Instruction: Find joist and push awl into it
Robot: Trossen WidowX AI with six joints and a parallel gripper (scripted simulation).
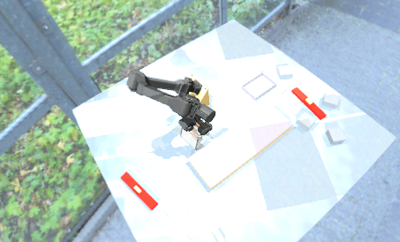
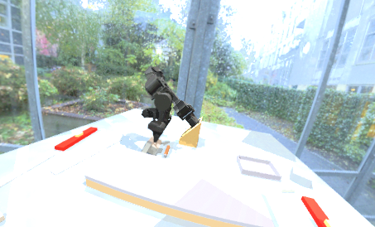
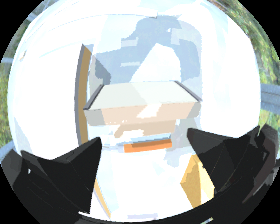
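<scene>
Now: the stud finder 2 cm behind my gripper tip, 1 cm to the right of it and 5 cm below it. The rest, counted from my gripper tip: tray: 2 cm behind, 47 cm to the left, 6 cm below; awl: 2 cm ahead, 5 cm to the left, 6 cm below; light: 3 cm behind, 5 cm below.
</scene>
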